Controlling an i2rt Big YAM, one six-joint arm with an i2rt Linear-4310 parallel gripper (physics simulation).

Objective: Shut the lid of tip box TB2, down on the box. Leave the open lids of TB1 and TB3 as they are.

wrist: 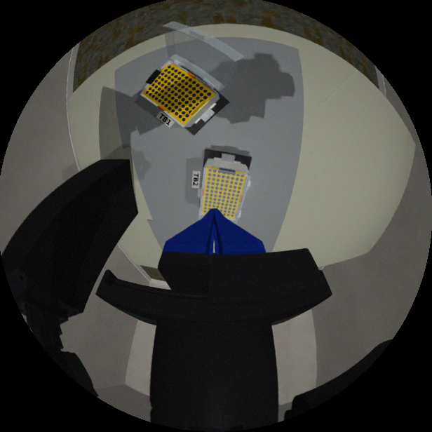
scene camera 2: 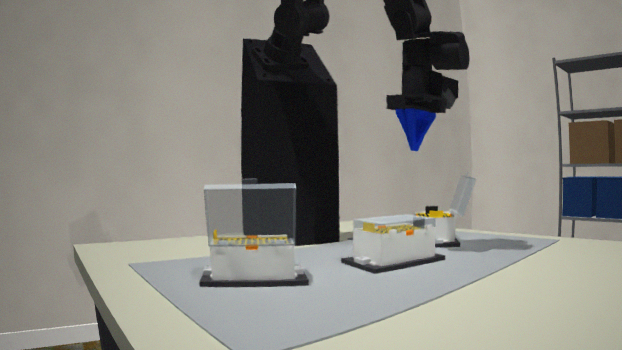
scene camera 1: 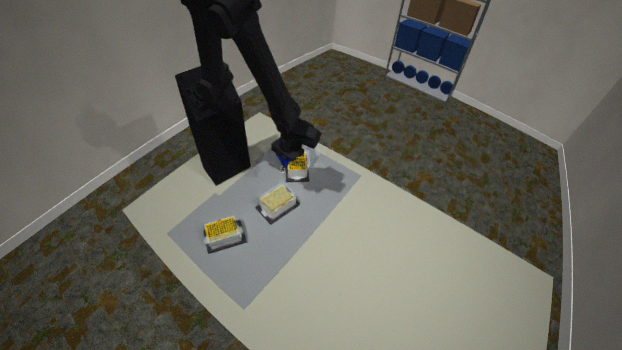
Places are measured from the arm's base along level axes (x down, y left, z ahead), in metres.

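Pixels of known places: gripper, fingertip midpoint: (scene camera 2: 414, 150) (scene camera 1: 285, 166); arm's base, origin of the base link: (scene camera 2: 279, 60) (scene camera 1: 203, 91).
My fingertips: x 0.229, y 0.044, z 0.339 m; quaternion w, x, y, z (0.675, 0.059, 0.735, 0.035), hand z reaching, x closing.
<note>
Ahead of a thing's pixels: the offset from my fingertips to its middle. "spot": to the spot under its first point. Level surfaces: height alone.
Tip box TB2 {dx +0.157, dy -0.055, dz -0.014 m} (scene camera 1: 281, 207) (scene camera 2: 395, 246) (wrist: 224, 187) stands in the middle of the row, and its clear lid {spot: dx +0.118, dy -0.101, dz +0.004 m} (scene camera 2: 382, 221) lies flat over the yellow tip rack. TB1 {dx +0.162, dy +0.153, dz -0.066 m} (scene camera 1: 298, 173) (scene camera 2: 446, 229) (wrist: 177, 94) is at the far end; its clear lid {dx +0.091, dy +0.201, dz -0.004 m} (scene camera 1: 313, 156) (scene camera 2: 463, 195) (wrist: 202, 57) stands open, leaning back. TB3 {spot: dx +0.095, dy -0.332, dz -0.021 m} (scene camera 1: 225, 240) (scene camera 2: 252, 262) is at the near end, and its clear lid (scene camera 2: 224, 210) stands upright; it does not show in the wrist view. My gripper (scene camera 2: 414, 149) (wrist: 213, 213) is shut and empty, high above the boxes and touching none.
The boxes stand in dark holders on a grey mat {dx +0.195 m} (scene camera 1: 250, 280) (scene camera 2: 225, 320) (wrist: 275, 150) on the pale table {dx +0.198 m} (scene camera 1: 400, 260) (scene camera 2: 550, 290) (wrist: 350, 150). The black arm pedestal (scene camera 1: 217, 140) (scene camera 2: 290, 150) stands behind the row. A shelf rack (scene camera 2: 558, 150) stands by the wall, away from the table.
</note>
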